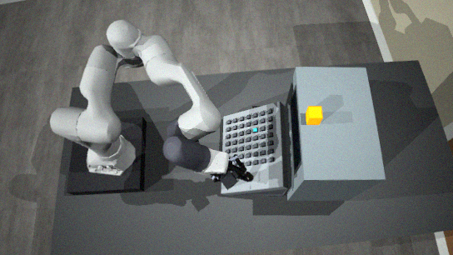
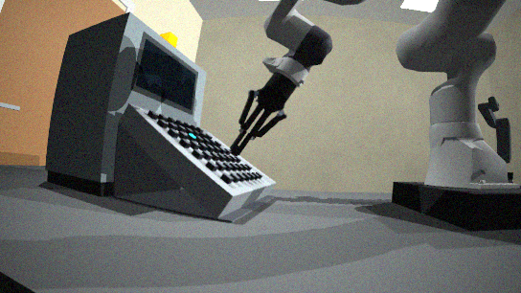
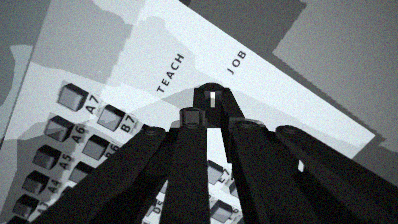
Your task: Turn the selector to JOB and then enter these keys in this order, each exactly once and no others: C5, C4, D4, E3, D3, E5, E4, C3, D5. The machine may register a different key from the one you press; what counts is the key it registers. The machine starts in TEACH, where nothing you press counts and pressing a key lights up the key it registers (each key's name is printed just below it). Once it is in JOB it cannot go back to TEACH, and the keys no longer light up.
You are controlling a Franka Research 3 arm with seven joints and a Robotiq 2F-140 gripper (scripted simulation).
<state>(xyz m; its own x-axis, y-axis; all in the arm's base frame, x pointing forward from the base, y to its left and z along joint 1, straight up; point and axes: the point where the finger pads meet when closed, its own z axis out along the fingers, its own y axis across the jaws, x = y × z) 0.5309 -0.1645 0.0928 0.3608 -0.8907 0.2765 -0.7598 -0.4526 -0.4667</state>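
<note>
Now: hand 20 mm short of the black selector knob, 20 mm above it and 10 mm to the left of it. Also, from my hand: C6 key 90 mm to the left, 50 mm ahead, 10 mm below; then E6 key 90 mm to the left, 50 mm below; then D6 key 90 mm to the left, 30 mm below, 30 mm ahead.
</note>
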